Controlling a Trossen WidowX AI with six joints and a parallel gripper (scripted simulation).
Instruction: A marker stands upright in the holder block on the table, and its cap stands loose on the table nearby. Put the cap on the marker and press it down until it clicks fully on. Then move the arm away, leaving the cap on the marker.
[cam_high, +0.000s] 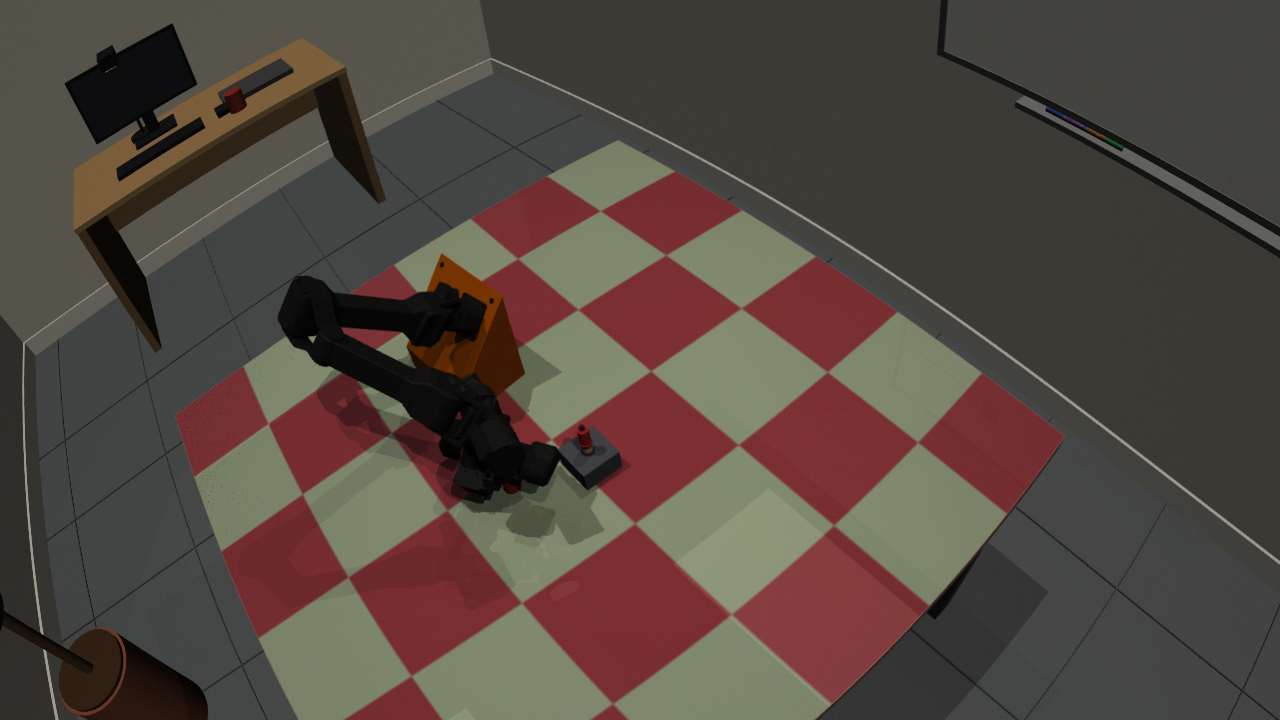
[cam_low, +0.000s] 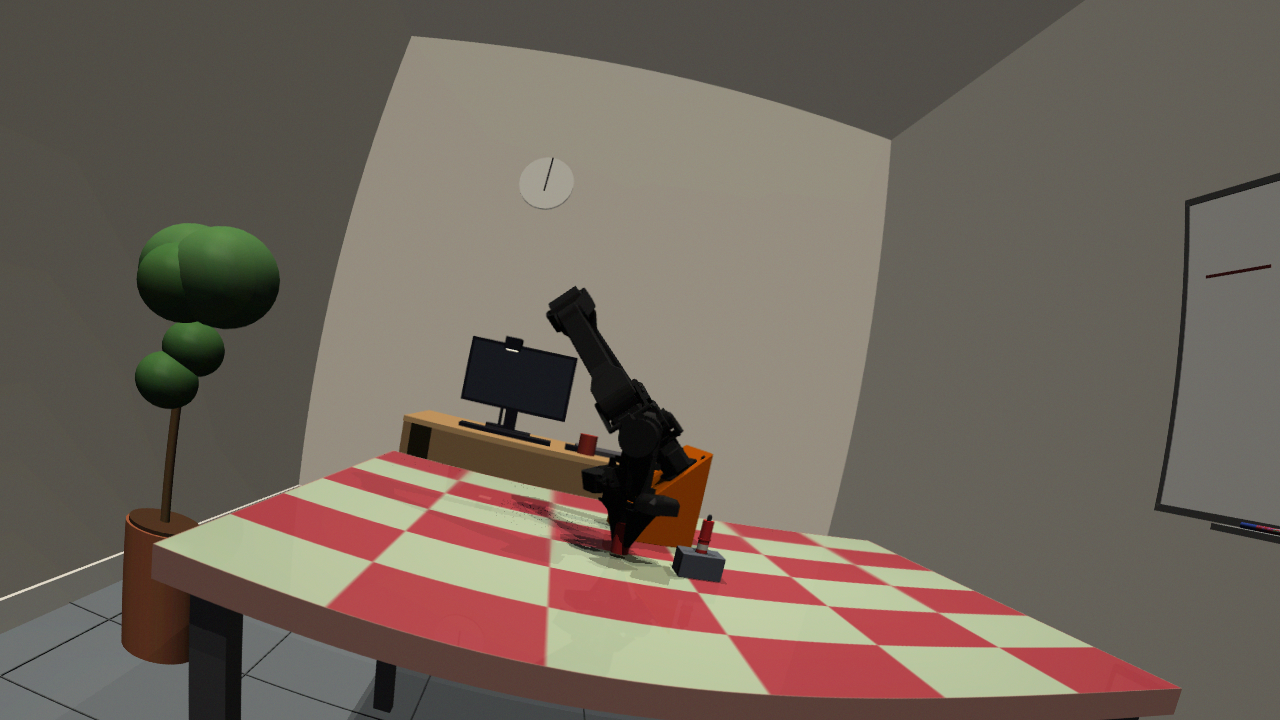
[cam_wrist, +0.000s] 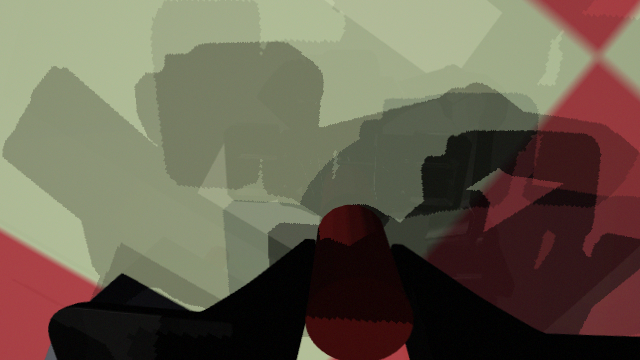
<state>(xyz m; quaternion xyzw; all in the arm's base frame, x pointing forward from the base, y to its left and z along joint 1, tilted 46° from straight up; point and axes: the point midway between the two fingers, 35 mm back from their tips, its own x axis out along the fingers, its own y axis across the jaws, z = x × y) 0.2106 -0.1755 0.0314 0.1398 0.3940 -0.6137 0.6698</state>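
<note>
My gripper tip is now 7 cm short of the holder block and 11 cm to the right of it. Round my gripper tip: cap (1 cm above).
</note>
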